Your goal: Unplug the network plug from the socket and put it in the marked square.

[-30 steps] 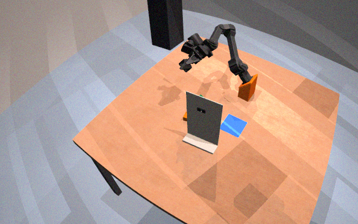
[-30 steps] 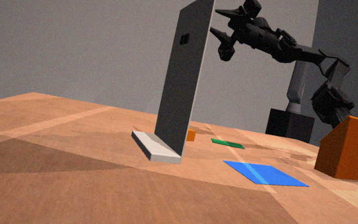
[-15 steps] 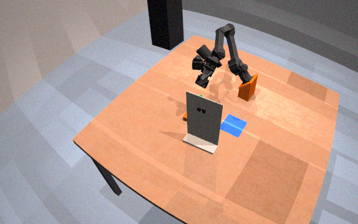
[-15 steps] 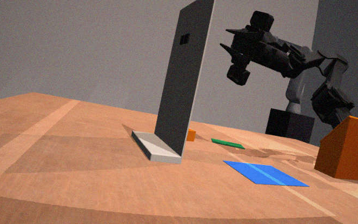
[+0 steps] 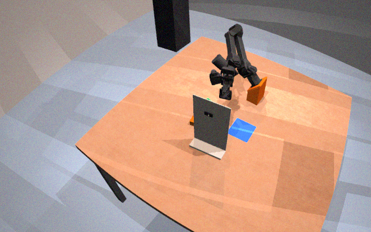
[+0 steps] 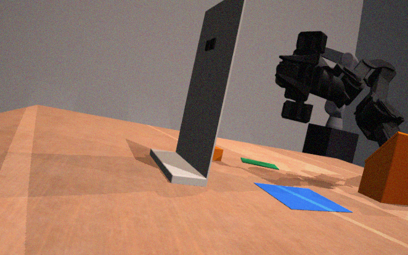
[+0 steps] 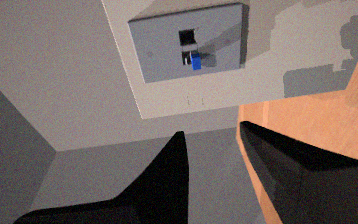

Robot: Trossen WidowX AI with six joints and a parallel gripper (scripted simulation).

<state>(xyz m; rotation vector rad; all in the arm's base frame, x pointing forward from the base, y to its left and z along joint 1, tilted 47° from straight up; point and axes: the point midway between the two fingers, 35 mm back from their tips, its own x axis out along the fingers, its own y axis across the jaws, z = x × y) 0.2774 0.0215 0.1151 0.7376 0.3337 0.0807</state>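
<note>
Right now my gripper tip is 120 mm short of the blue network plug and 10 mm to the right of it. Also, from my gripper tip: grey upright panel: 140 mm ahead, 80 mm below, 10 mm to the left; blue marked square: 210 mm below, 100 mm to the left, 40 mm behind; small orange cube: 200 mm below, 130 mm to the right, 50 mm ahead.
</note>
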